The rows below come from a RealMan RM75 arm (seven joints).
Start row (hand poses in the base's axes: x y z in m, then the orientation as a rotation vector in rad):
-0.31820 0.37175 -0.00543 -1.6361 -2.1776 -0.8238
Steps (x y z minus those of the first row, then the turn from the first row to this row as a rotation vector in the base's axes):
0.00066 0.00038 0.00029 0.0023 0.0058 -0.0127
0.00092 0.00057 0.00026 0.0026 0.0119 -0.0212
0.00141 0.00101 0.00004 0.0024 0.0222 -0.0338
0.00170 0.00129 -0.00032 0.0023 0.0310 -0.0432
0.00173 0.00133 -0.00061 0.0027 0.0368 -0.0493
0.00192 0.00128 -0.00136 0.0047 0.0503 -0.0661
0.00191 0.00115 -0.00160 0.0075 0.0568 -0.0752
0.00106 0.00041 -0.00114 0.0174 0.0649 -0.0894
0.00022 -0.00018 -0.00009 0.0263 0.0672 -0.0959
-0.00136 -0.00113 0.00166 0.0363 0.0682 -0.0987
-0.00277 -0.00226 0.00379 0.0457 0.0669 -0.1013
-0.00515 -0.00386 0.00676 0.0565 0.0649 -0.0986
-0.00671 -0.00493 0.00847 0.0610 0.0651 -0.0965
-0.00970 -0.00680 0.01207 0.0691 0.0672 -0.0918
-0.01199 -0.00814 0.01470 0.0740 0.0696 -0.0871
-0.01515 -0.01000 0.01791 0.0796 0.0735 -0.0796
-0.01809 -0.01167 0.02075 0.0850 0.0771 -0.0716
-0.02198 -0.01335 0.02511 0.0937 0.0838 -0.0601
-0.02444 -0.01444 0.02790 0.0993 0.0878 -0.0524
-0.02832 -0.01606 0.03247 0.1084 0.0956 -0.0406
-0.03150 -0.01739 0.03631 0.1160 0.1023 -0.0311
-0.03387 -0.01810 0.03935 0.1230 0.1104 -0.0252
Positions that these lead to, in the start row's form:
-0.31754 0.37213 -0.00514 -1.6508 -2.1637 -0.8238
-0.31728 0.37232 -0.00517 -1.6614 -2.1539 -0.8203
-0.31679 0.37276 -0.00539 -1.6772 -2.1388 -0.8133
-0.31650 0.37304 -0.00575 -1.6890 -2.1267 -0.8070
-0.31647 0.37308 -0.00604 -1.6964 -2.1184 -0.8033
-0.31628 0.37303 -0.00679 -1.7160 -2.0964 -0.7963
-0.31629 0.37290 -0.00703 -1.7257 -2.0838 -0.7949
-0.31714 0.37216 -0.00657 -1.7379 -2.0612 -0.8000
-0.31798 0.37157 -0.00552 -1.7412 -2.0486 -0.8078
-0.31956 0.37062 -0.00377 -1.7396 -2.0385 -0.8170
-0.32097 0.36949 -0.00164 -1.7379 -2.0306 -0.8277
-0.32335 0.36789 0.00133 -1.7294 -2.0257 -0.8391
-0.32491 0.36682 0.00304 -1.7247 -2.0237 -0.8425
-0.32790 0.36495 0.00664 -1.7152 -2.0195 -0.8468
-0.33019 0.36361 0.00927 -1.7073 -2.0175 -0.8477
-0.33335 0.36175 0.01248 -1.6958 -2.0158 -0.8471
-0.33629 0.36008 0.01532 -1.6839 -2.0148 -0.8464
-0.34018 0.35840 0.01968 -1.6664 -2.0116 -0.8448
-0.34264 0.35731 0.02247 -1.6548 -2.0099 -0.8439
-0.34652 0.35569 0.02704 -1.6368 -2.0057 -0.8415
-0.34970 0.35436 0.03088 -1.6223 -2.0018 -0.8393
-0.35207 0.35365 0.03392 -1.6123 -1.9951 -0.8362

